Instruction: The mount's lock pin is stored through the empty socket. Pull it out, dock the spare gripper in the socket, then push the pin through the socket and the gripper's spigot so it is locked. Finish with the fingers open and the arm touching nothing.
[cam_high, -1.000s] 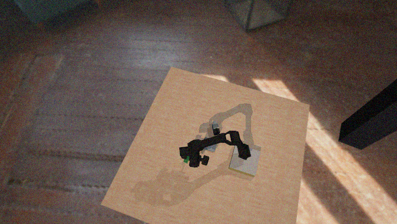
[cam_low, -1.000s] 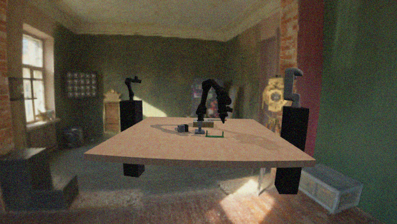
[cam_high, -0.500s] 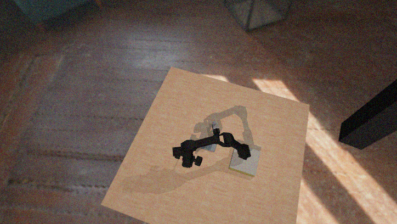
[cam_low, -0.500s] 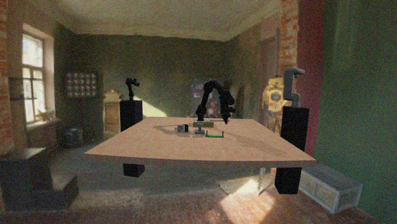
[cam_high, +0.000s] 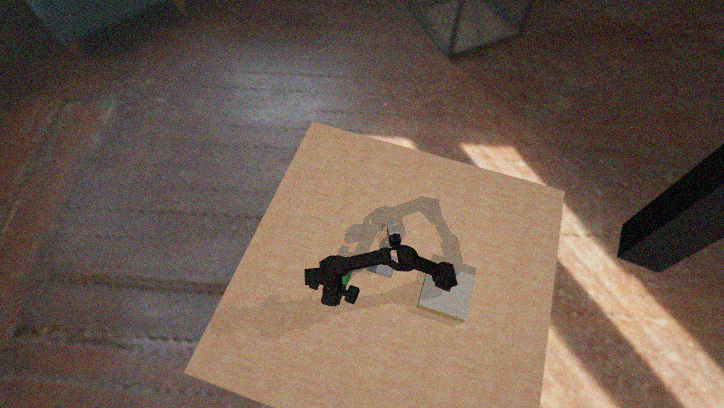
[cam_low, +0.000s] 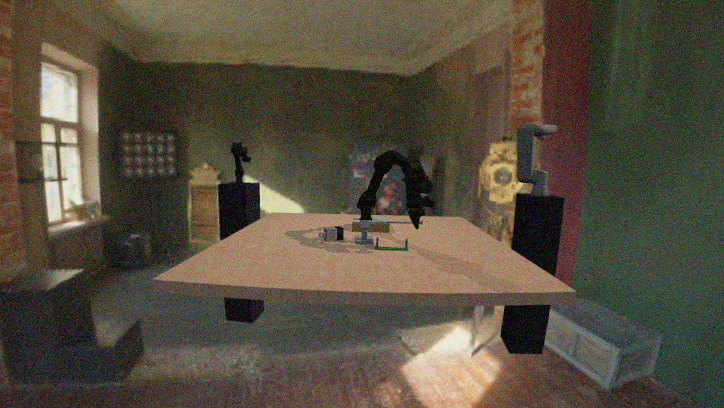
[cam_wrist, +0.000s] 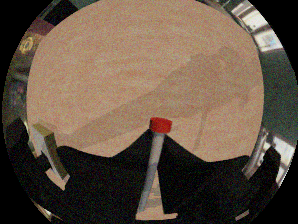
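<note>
Now: the green pin cradle 100 mm to the right of my gripper tip, 70 mm below it and 10 mm ahead of it. Round my gripper tip: spare gripper 390 mm to the right, 90 mm behind, 60 mm below; grey mount socket 230 mm to the right, 100 mm behind, 40 mm below.
</note>
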